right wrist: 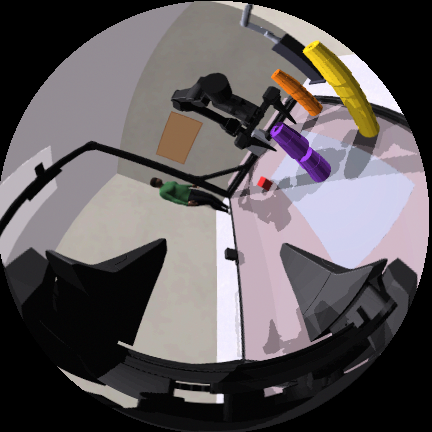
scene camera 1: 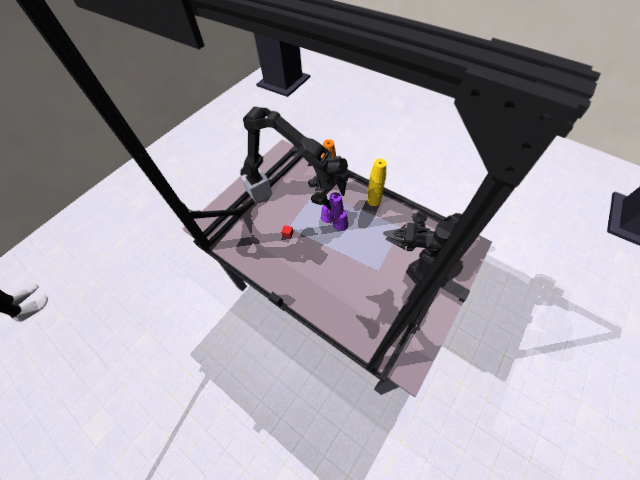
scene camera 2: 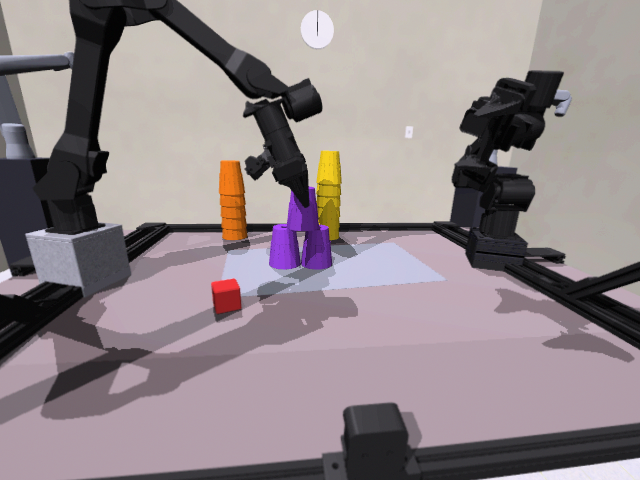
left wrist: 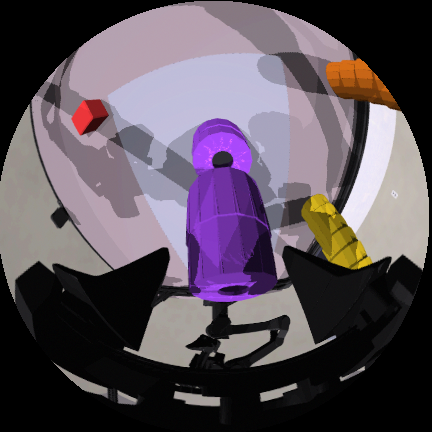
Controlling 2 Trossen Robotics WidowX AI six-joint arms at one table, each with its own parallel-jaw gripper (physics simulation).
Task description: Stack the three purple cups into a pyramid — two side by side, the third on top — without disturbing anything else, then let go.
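Places are measured from the left arm's base along level axes (x right, y ahead, z up), in millimetres.
Pixels of known places: left gripper, fingertip midpoint: (right wrist: 286, 136) (scene camera 1: 336, 202) (scene camera 2: 306, 202) (left wrist: 227, 253); right gripper, fingertip midpoint: (right wrist: 225, 247) (scene camera 1: 384, 235) (scene camera 2: 465, 142) (left wrist: 177, 360); left arm's base, link origin: (scene camera 1: 254, 178) (scene camera 2: 76, 228); right arm's base, link origin: (scene camera 1: 427, 267) (scene camera 2: 496, 234) (left wrist: 219, 303).
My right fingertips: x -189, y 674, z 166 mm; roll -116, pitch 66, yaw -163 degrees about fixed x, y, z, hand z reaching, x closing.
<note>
For each thing: its top centre in the pictures, then the offset to it from my right fingertips. Level surfaces: height alone.
- pale mat, surface height: dz -272 mm
- left cup, top centre: (left wrist: 226, 163) (scene camera 2: 285, 226) (scene camera 1: 329, 205) dx -8, dy -341, dz -186 mm
- right cup, top centre: (scene camera 2: 318, 226) (right wrist: 305, 152) (scene camera 1: 342, 213) dx -27, dy -270, dz -186 mm
- third purple cup, top centre: (left wrist: 238, 291) (scene camera 2: 304, 187) (right wrist: 277, 127) (scene camera 1: 336, 196) dx -21, dy -302, dz -99 mm
- orange cup stack, top centre: (scene camera 2: 230, 173) (right wrist: 281, 79) dx -156, dy -550, dz -89 mm
- yellow cup stack, top centre: (scene camera 2: 328, 163) (scene camera 1: 379, 167) dx -242, dy -292, dz -57 mm
- red cube, top centre: (scene camera 2: 225, 284) (left wrist: 80, 117) (right wrist: 260, 180) (scene camera 1: 286, 229) dx +202, dy -373, dz -232 mm
Two purple cups stand upside down side by side on the pale mat (scene camera 2: 382, 263): the left cup (scene camera 2: 283, 250) (scene camera 1: 326, 214) and the right cup (scene camera 2: 316, 250) (scene camera 1: 340, 221). The third purple cup (scene camera 2: 301, 212) (scene camera 1: 336, 204) (left wrist: 230, 225) (right wrist: 291, 141) rests upright across their tops, bottom end up. My left gripper (left wrist: 227, 253) is open, with its fingers apart on both sides of the top cup and gaps between them and it. In the left wrist view the top cup hides part of the lower ones. My right gripper (right wrist: 225, 247) is open and empty, above the right side of the table.
An orange cup stack (scene camera 2: 232, 201) (left wrist: 357, 80) (right wrist: 298, 92) stands at the back left. A yellow cup stack (scene camera 1: 376, 183) (scene camera 2: 329, 191) (left wrist: 335, 235) (right wrist: 345, 87) stands behind the pyramid. A red cube (scene camera 1: 287, 231) (scene camera 2: 226, 296) (left wrist: 90, 116) (right wrist: 265, 183) lies in front of the mat, to the left.
</note>
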